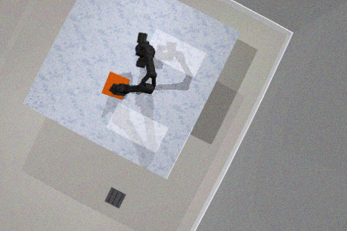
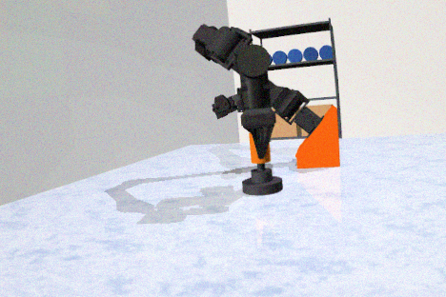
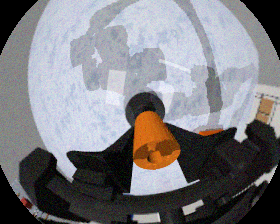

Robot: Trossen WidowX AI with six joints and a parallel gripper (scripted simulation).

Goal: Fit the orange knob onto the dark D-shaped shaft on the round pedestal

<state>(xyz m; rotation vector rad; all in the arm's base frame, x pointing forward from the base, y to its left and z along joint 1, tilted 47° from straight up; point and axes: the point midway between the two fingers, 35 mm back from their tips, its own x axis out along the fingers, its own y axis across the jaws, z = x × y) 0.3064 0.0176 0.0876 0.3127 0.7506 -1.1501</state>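
My gripper tip is 2 cm below the orange knob. Also, from my gripper tip: dark round pedestal: 4 cm below.
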